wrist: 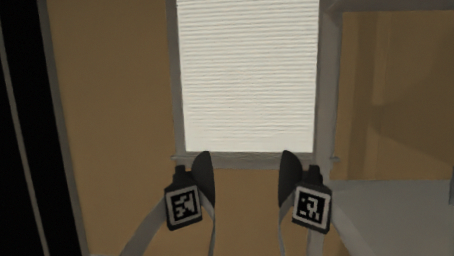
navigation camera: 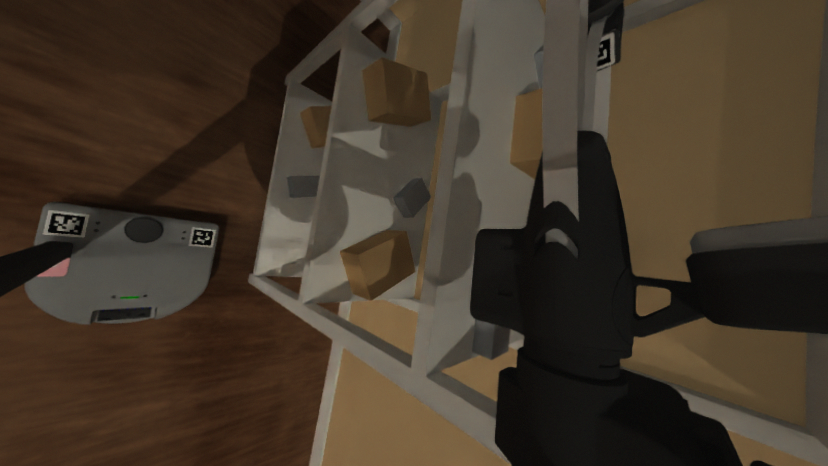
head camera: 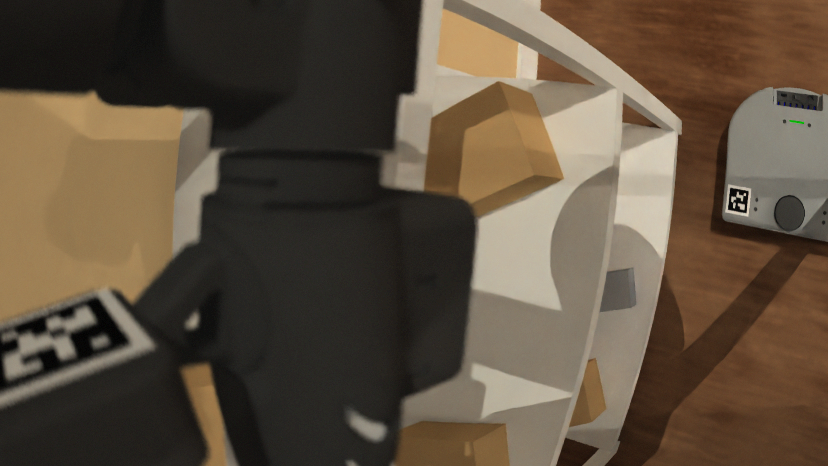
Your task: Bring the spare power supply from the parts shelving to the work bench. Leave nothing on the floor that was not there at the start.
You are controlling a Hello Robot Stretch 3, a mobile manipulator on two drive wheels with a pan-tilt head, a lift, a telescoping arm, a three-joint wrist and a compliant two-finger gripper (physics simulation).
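Observation:
The parts shelving (head camera: 550,43) (navigation camera: 376,356) is seen from above. On its upper board a dark grey box (navigation camera: 491,338) is mostly hidden behind the wrist. A small grey block (navigation camera: 411,197) lies on the board below, and another grey block (head camera: 618,289) (navigation camera: 303,186) on a lower board. I cannot tell which is the spare power supply. My gripper (wrist: 246,169) is partly open, with nothing between its fingertips. It is raised above the shelving, facing a wall and window. Its body covers much of the head view, where the fingertips do not show. The work bench does not show.
Brown boxes (head camera: 504,150) (navigation camera: 396,92) stand on the shelving boards. My base (head camera: 764,156) (navigation camera: 127,266) is on the wooden floor beside it. The wrist view shows a window with white blinds (wrist: 250,75), a dark panel (wrist: 30,100) at left and a pale surface (wrist: 400,220) at lower right.

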